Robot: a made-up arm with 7 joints. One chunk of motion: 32 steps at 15 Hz.
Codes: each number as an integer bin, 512 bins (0 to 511) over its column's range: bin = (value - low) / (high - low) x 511, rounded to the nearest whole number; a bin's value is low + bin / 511 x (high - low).
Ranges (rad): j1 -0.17..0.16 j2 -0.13..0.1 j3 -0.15..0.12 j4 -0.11..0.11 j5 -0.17..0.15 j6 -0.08..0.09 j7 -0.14..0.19
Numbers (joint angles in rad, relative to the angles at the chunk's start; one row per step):
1: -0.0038 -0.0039 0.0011 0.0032 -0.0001 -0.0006 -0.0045
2: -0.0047 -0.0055 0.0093 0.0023 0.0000 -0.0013 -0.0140
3: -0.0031 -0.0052 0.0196 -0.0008 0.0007 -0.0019 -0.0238
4: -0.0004 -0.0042 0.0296 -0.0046 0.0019 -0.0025 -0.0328
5: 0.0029 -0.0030 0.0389 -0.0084 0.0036 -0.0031 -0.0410
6: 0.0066 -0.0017 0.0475 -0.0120 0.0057 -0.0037 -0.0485
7: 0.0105 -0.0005 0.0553 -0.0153 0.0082 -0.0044 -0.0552
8: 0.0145 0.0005 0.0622 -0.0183 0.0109 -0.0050 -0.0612
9: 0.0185 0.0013 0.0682 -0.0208 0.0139 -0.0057 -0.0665
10: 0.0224 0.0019 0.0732 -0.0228 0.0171 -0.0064 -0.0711
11: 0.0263 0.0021 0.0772 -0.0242 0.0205 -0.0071 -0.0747
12: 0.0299 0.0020 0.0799 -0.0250 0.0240 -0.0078 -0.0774
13: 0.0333 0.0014 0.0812 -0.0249 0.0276 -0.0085 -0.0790
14: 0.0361 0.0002 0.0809 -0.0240 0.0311 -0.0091 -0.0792
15: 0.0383 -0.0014 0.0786 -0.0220 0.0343 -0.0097 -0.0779
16: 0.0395 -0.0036 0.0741 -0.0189 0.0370 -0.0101 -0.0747
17: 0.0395 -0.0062 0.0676 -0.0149 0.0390 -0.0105 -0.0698
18: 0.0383 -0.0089 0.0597 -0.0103 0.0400 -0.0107 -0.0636
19: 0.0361 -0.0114 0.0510 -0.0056 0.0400 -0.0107 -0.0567
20: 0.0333 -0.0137 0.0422 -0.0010 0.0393 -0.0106 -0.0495
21: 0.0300 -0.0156 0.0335 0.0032 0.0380 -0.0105 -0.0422
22: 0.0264 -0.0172 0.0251 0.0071 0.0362 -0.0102 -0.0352
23: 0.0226 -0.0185 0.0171 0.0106 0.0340 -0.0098 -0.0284
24: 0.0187 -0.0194 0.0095 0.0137 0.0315 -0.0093 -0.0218
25: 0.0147 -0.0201 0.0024 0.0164 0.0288 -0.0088 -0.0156
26: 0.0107 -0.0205 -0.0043 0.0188 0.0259 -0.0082 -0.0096
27: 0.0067 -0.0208 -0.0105 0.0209 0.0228 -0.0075 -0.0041
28: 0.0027 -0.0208 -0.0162 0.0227 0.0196 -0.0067 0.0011
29: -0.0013 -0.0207 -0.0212 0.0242 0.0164 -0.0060 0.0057
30: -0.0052 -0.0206 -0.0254 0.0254 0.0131 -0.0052 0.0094
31: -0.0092 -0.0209 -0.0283 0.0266 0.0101 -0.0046 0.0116
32: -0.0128 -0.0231 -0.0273 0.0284 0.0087 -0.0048 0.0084
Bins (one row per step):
1: 257 280 286 263 271 239 210
2: 256 277 301 261 271 237 195
3: 258 277 321 254 273 235 180
4: 263 279 340 245 275 233 166
5: 268 282 358 236 277 231 153
6: 273 285 374 228 281 229 142
7: 280 288 389 220 285 227 131
8: 286 290 402 213 289 225 122
9: 292 292 413 207 294 223 114
10: 298 293 422 203 299 221 107
11: 304 293 430 199 304 219 101
12: 310 293 435 197 310 217 97
13: 315 292 438 198 316 215 94
14: 319 289 437 200 321 213 94
15: 323 286 433 204 326 211 96
16: 324 281 424 212 331 210 101
17: 324 275 412 221 334 209 109
18: 323 269 397 232 335 208 118
19: 319 263 380 242 335 208 129
20: 315 258 364 253 334 209 140
21: 310 254 347 263 332 209 151
22: 304 251 331 272 329 210 162
23: 298 248 316 280 326 211 173
24: 292 246 302 287 322 213 183
25: 286 244 288 294 317 214 193
26: 280 243 276 299 313 216 202
27: 274 243 264 304 308 218 210
28: 267 243 253 308 303 220 218
29: 261 243 244 312 298 222 226
30: 255 243 236 314 292 225 231
31: 249 242 230 317 288 227 235
32: 243 238 232 321 285 226 230

